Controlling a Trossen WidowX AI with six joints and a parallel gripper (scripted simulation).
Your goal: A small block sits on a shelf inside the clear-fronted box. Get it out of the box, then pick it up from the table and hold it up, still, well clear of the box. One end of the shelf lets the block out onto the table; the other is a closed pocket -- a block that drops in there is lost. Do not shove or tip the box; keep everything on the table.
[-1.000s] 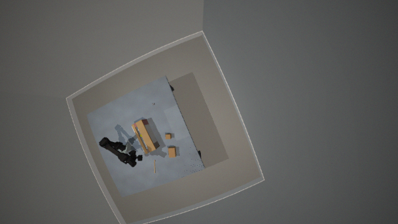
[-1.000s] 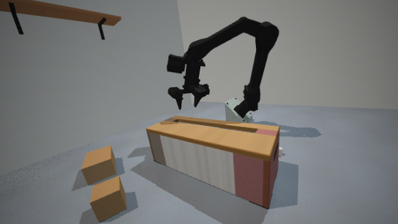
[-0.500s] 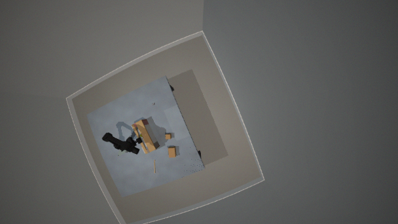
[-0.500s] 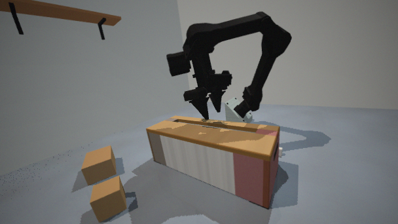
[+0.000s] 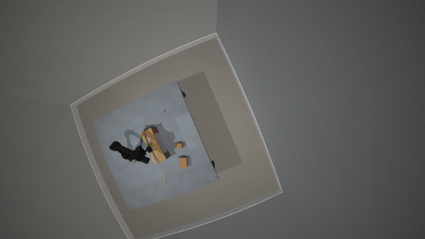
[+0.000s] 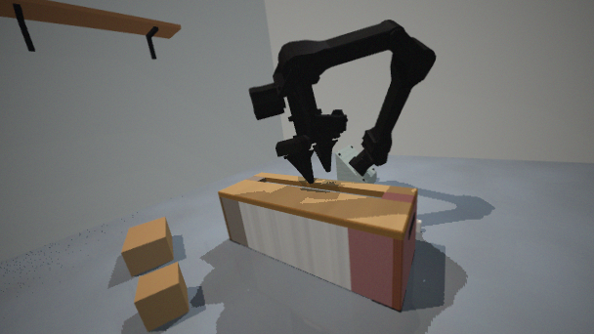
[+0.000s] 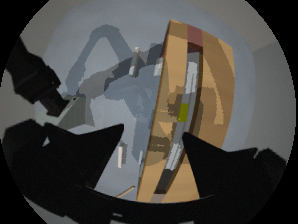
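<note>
The yellow block lies 50 mm below my gripper tip, 40 mm ahead of it and 30 mm to the left of it. Also, from my gripper tip: thin stick 400 mm to the right, 130 mm below, 90 mm behind; box 70 mm below, 30 mm ahead.
</note>
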